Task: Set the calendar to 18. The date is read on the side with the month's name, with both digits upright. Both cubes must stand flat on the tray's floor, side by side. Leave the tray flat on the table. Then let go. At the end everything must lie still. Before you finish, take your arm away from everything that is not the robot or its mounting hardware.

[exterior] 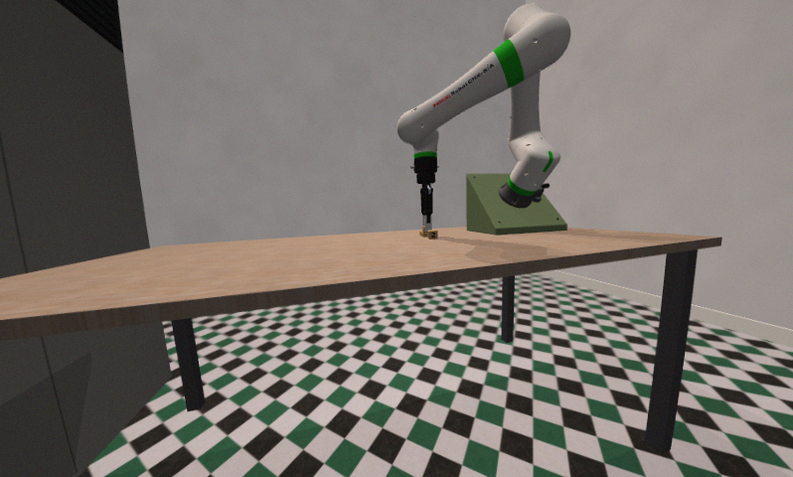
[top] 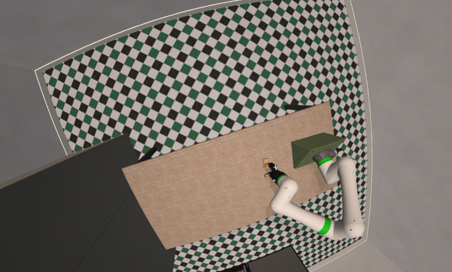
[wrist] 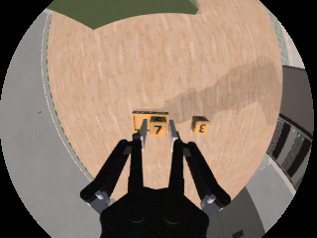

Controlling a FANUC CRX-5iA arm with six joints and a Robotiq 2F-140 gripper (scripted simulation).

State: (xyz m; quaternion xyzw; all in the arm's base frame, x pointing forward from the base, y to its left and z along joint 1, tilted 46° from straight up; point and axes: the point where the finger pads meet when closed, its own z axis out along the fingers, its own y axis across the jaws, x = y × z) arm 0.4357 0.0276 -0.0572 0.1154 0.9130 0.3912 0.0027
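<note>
The tray is 20 mm to the right of my hand and 40 mm below it.
</note>
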